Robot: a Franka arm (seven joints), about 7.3 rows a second.
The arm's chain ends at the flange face. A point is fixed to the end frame.
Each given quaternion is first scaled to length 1.
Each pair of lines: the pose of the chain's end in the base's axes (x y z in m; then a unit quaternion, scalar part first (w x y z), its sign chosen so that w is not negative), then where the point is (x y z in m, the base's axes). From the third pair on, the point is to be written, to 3 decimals.
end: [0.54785 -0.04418 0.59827 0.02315 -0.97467 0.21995 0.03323]
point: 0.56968 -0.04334 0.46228
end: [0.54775 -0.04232 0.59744 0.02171 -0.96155 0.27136 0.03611]
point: 0.56822 -0.04431 0.46125
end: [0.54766 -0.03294 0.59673 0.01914 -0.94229 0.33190 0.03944]
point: 0.566 -0.038 0.460
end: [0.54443 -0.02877 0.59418 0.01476 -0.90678 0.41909 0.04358]
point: 0.559 -0.039 0.458
